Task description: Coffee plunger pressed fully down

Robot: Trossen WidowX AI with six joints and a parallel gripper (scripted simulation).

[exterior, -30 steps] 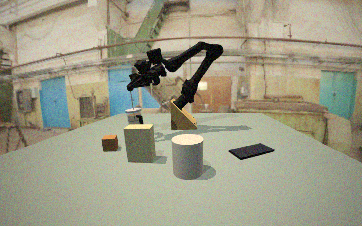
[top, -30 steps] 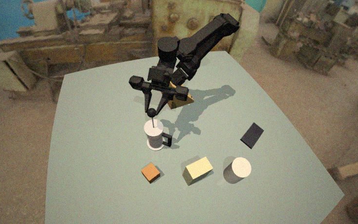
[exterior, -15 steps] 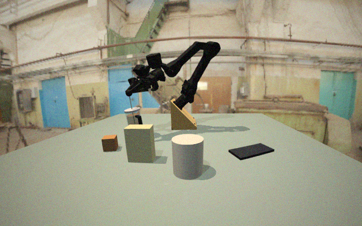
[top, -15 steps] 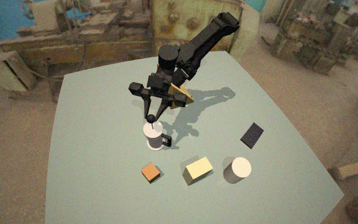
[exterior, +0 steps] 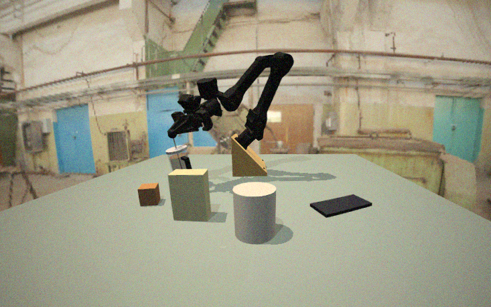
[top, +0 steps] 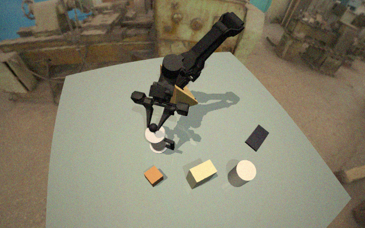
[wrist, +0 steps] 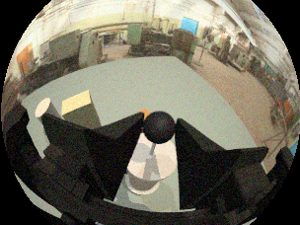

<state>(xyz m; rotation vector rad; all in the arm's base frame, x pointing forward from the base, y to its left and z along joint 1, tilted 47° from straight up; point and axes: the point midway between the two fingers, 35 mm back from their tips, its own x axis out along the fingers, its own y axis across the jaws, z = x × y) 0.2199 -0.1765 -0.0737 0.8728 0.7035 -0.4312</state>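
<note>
Now: gripper tip 90 mm above the coffee press, 30 mm to the right of it and 10 mm past it. Also, from my gripper tip: yellow block: 160 mm ahead, 130 mm below, 110 mm to the left; dark flat slab: 480 mm to the left, 190 mm below, 120 mm ahead.
</note>
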